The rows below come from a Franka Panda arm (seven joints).
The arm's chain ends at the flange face. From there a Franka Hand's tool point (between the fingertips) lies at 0.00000 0.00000 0.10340 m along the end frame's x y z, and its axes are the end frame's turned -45 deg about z.
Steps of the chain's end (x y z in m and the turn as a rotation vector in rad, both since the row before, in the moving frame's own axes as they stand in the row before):
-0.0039 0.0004 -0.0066 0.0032 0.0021 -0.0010
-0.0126 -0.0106 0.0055 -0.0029 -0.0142 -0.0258
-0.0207 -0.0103 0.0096 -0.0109 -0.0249 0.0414
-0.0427 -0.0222 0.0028 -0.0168 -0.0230 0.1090
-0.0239 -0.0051 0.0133 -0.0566 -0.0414 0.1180
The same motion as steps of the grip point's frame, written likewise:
-0.0027 -0.0026 -0.0066 0.0008 0.0037 -0.0010
-0.0027 -0.0172 0.0055 0.0080 -0.0121 -0.0258
-0.0099 -0.0230 0.0096 0.0099 -0.0253 0.0414
-0.0174 -0.0465 0.0028 0.0044 -0.0281 0.1090
-0.0205 -0.0198 0.0130 -0.0107 -0.0693 0.1180

